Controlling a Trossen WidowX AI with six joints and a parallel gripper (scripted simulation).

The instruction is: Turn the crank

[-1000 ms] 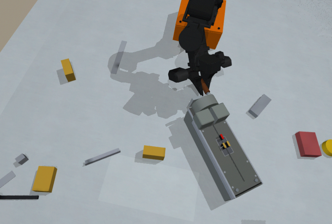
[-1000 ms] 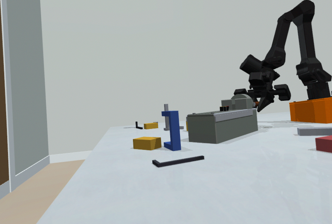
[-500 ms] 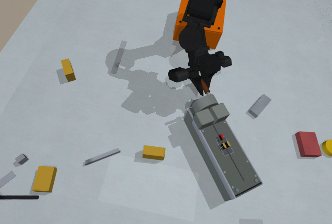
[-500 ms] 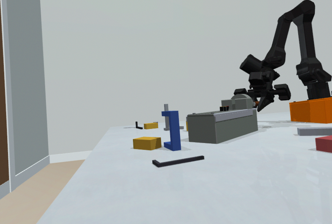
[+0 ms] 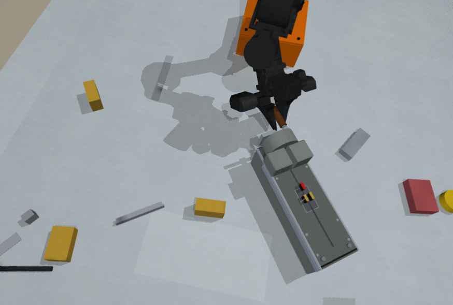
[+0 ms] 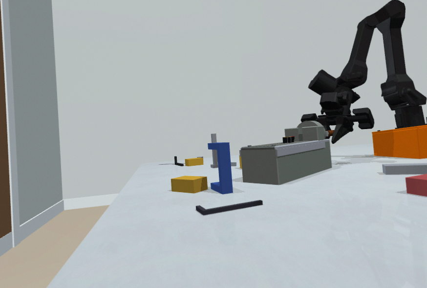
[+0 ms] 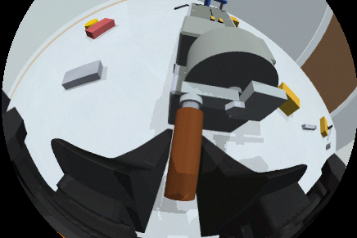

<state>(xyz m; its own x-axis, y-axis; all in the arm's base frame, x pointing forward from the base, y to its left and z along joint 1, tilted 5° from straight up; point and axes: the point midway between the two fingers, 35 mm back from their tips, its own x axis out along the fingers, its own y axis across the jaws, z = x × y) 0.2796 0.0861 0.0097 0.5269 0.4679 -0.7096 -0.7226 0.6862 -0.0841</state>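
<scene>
The brown handle is 1 cm behind my gripper tip, 1 cm to the right of it and 3 cm above it. The rest, counted from my gripper tip: red pointer 12 cm ahead, 8 cm to the left, 2 cm above; then grey block 8 cm behind, 19 cm to the left, 5 cm below; then blue clamp 30 cm ahead, 24 cm to the left, 1 cm below.
</scene>
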